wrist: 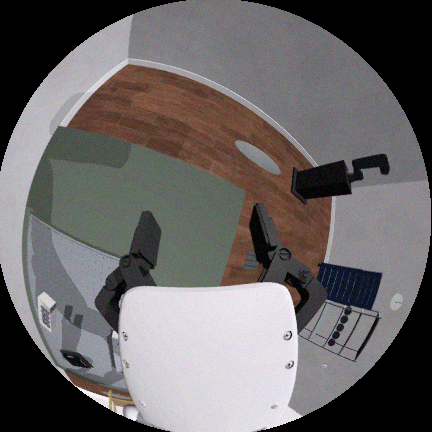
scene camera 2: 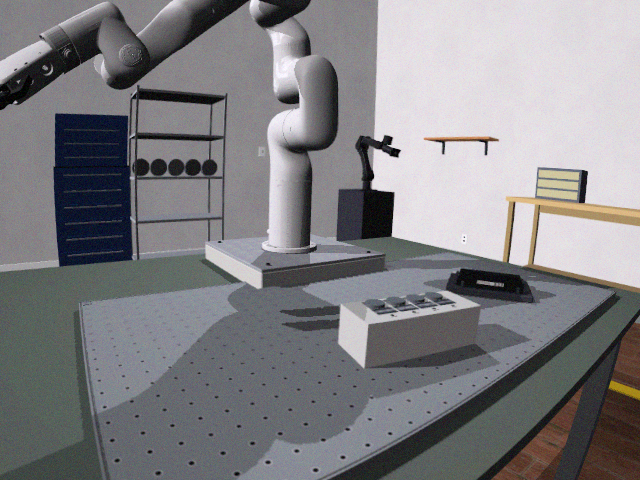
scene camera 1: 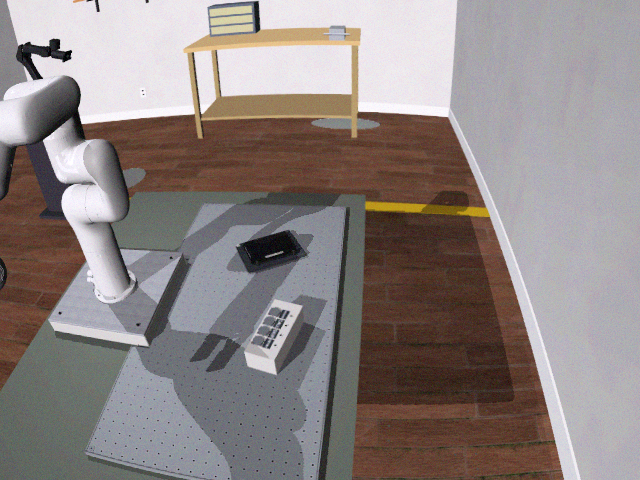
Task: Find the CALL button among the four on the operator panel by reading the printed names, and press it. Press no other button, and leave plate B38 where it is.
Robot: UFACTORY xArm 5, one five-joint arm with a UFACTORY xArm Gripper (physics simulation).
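Pixels of known places: gripper, fingertip midpoint: [wrist: 202, 216]; arm's base at its link origin: [scene camera 2: 289, 247] [scene camera 1: 115, 287].
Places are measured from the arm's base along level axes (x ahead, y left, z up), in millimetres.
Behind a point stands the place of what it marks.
Observation:
The operator panel [scene camera 1: 275, 334] {x 471, y -101, z 22 mm} [scene camera 2: 413, 333] {x 494, y -111, z 2 mm} [wrist: 46, 304] {x 434, y -161, z 18 mm} is a white box on the perforated grey board [scene camera 1: 155, 408] {x 247, y -311, z -31 mm} [scene camera 2: 242, 392] {x 465, y -305, z -31 mm}. Four round grey buttons stand in a row on its top, each with a small dark label beside it. The printed names are too small to read, so I cannot tell which is CALL. A black plate with a white label [scene camera 1: 271, 248] {x 388, y 221, z -5 mm} [scene camera 2: 488, 281] {x 397, y 200, z -5 mm} [wrist: 76, 358], apparently B38, lies in a dark holder beyond the panel; its print is unreadable. My gripper [wrist: 202, 216] {x 58, y -624, z 277 mm} is open and empty, high up and far from the panel.
The arm's base stands on a raised grey block [scene camera 1: 77, 315] {x -65, y -122, z -1 mm} [scene camera 2: 232, 253] {x 7, y -142, z 0 mm} beside the board. The green table [scene camera 1: 46, 392] {x -56, y -342, z -44 mm} [scene camera 2: 41, 330] {x 201, y -510, z -44 mm} extends around both. A wooden workbench [scene camera 1: 289, 37], a shelf rack [scene camera 2: 225, 118] and a blue cabinet [scene camera 2: 93, 206] stand farther off.

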